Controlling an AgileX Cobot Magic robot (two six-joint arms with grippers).
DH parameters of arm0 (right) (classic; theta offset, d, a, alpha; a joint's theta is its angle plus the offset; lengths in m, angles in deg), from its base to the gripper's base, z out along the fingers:
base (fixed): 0 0 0 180
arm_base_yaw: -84.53 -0.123 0 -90
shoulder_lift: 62.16 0 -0.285 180
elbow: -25.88 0 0.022 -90
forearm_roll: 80.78 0.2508 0 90
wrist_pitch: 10.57 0 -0.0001 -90
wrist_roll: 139.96 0.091 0 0
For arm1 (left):
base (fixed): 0 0 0 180
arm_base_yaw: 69.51 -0.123 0 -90
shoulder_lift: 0.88 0 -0.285 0
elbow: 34.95 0 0.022 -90
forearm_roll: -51.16 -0.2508 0 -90
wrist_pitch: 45.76 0 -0.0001 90
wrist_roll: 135.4 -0.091 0 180
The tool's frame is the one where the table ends.
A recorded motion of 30 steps. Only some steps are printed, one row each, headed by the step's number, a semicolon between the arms.
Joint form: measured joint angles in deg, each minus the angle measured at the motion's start. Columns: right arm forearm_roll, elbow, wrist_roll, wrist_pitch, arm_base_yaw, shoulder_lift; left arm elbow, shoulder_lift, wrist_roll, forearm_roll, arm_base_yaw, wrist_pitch.
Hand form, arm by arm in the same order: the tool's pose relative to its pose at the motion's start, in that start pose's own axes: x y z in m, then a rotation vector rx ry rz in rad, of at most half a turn. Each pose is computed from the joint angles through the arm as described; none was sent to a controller.
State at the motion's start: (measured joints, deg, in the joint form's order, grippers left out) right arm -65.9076 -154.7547 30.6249 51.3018 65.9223 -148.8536; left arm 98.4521 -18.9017 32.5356 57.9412 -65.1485 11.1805
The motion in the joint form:
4: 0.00 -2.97 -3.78 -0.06 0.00 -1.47; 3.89 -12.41 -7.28 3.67 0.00 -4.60
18: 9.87 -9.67 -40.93 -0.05 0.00 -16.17; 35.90 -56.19 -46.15 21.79 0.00 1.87
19: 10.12 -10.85 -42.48 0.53 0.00 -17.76; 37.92 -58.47 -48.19 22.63 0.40 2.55
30: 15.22 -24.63 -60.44 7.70 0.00 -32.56; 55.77 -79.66 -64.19 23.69 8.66 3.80
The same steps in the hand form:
4: -0.0113 0.0001 -0.0023 0.0021 -0.0265 -0.0719; -0.0352 0.0034 0.0235 0.0558 0.0537 0.0719
18: -0.0430 -0.0049 0.0711 -0.1711 0.0257 -0.5975; -0.1780 0.0103 0.1279 0.4307 0.1545 0.4996
19: -0.0461 -0.0061 0.0780 -0.1830 0.0364 -0.6205; -0.1845 0.0091 0.1357 0.4581 0.1512 0.5280
30: -0.0757 -0.0120 0.1364 -0.3478 0.0630 -0.8866; -0.2274 -0.0265 0.2248 0.6498 0.1024 0.8584

